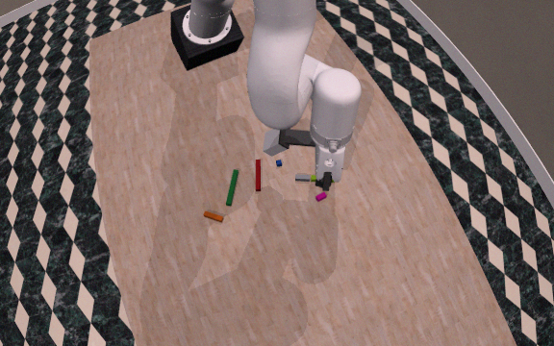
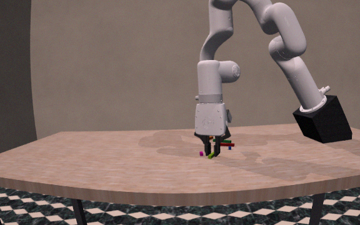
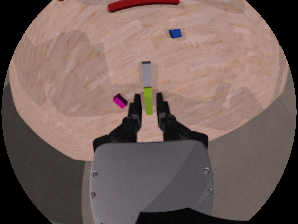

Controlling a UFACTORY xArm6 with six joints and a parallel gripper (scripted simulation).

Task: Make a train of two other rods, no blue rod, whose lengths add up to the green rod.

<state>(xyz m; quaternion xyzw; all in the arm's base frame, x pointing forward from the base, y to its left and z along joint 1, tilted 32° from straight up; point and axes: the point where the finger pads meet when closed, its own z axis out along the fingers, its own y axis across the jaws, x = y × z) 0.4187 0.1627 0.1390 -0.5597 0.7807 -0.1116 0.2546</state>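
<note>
My hand is 2 cm above the lime rod. Round my hand: grey rod (4 cm to the right, 2 cm below, 1 cm behind); small blue rod (8 cm to the right, 6 cm behind, 2 cm below); magenta rod (4 cm ahead, 2 cm below, 1 cm to the right).
</note>
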